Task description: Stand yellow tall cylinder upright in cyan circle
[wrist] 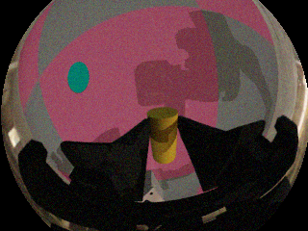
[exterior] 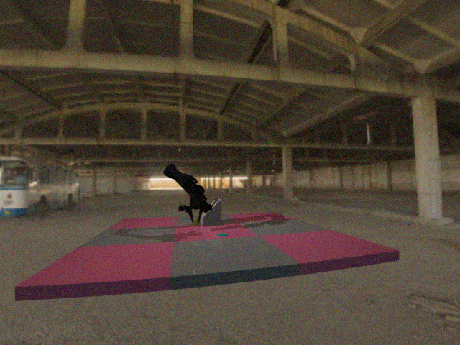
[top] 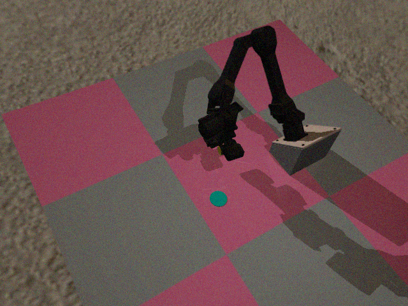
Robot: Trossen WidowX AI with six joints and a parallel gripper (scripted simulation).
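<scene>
The cyan circle lies 10 cm ahead of my gripper tip, 13 cm to the left of it and 6 cm below it. The rest, counted from my gripper tip: yellow cylinder (2 cm behind).
</scene>
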